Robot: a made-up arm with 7 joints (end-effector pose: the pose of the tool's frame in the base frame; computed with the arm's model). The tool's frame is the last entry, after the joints.
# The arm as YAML. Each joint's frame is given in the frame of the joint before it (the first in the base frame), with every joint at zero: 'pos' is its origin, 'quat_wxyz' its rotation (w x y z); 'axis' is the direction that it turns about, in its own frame. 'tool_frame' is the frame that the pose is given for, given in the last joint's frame.
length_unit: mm
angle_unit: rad
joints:
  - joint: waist
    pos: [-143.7, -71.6, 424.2]
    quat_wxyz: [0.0, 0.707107, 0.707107, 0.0]
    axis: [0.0, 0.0, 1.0]
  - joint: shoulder
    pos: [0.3, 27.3, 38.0]
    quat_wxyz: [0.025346, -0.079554, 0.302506, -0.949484]
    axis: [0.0, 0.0, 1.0]
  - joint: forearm
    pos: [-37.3, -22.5, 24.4]
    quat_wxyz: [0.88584, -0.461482, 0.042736, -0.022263]
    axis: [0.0, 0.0, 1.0]
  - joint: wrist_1
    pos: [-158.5, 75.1, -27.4]
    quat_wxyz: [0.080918, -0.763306, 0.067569, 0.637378]
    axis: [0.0, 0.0, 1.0]
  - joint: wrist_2
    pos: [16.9, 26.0, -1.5]
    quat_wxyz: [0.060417, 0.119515, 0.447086, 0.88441]
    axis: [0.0, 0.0, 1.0]
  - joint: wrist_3
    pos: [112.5, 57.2, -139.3]
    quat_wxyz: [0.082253, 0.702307, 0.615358, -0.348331]
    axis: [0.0, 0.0, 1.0]
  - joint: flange
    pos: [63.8, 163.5, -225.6]
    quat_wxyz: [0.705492, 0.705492, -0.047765, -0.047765]
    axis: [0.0, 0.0, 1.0]
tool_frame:
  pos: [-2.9, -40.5, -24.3]
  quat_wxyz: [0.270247, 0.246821, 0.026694, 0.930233]
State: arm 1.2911 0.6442 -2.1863 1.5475 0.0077 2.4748 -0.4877
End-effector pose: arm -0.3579 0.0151 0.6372 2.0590 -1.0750 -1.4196
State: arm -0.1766 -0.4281 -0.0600 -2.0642 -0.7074 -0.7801 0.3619
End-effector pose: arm -0.0590 0.4246 0.2708 0.4106 -0.3575 -0.8076
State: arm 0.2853 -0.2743 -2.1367 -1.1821 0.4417 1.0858 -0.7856
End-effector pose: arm -0.0985 -0.3077 0.7300 1.6260 1.6842 -1.5951
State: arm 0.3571 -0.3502 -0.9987 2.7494 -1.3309 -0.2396 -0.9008
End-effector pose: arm 0.0168 -0.4184 0.2998 0.0879 -0.0425 1.6693
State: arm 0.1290 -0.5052 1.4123 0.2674 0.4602 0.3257 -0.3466
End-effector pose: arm -0.3598 0.4086 0.1282 -1.3858 0.5517 -1.2611
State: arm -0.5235 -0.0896 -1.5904 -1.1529 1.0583 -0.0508 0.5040
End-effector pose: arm -0.0781 -0.4218 0.7792 2.1630 1.7432 0.5260
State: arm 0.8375 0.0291 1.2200 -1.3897 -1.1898 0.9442 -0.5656
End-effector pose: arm -0.0120 -0.3727 0.3003 -1.8853 -2.0320 0.3499
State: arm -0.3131 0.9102 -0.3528 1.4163 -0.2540 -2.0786 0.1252
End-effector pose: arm 0.1946 0.2636 0.6103 0.6067 -2.0309 -0.6929
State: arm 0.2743 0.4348 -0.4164 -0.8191 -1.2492 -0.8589 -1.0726
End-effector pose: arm -0.0765 0.1913 0.0794 -1.6295 0.3896 -2.3311
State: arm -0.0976 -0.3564 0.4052 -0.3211 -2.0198 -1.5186 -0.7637
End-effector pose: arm -0.2365 -0.0904 0.0985 -1.7563 -0.6579 -1.4779
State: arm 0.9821 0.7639 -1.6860 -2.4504 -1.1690 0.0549 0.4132
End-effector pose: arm -0.1354 -0.4942 0.2585 0.6117 0.4141 2.4049
